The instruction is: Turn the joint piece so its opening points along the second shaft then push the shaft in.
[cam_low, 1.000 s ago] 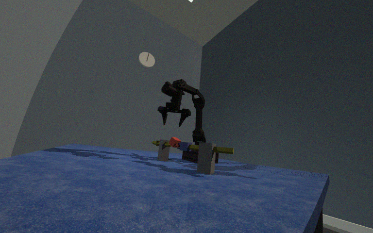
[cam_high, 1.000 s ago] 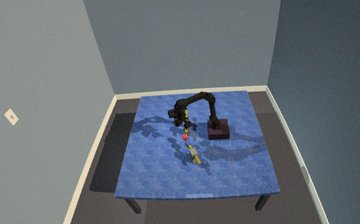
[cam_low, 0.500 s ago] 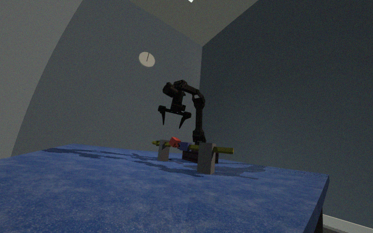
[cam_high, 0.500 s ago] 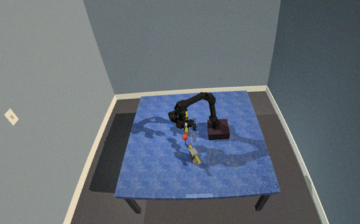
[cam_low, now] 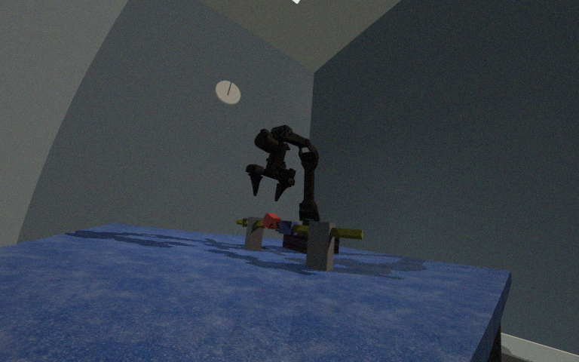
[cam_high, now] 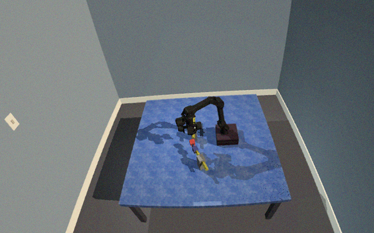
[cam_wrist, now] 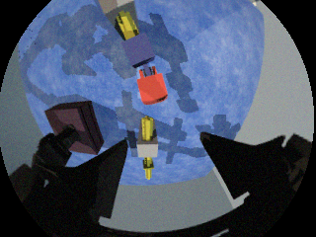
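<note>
My gripper tip is now 8 cm above the red joint piece and 5 cm to the right of it.
</note>
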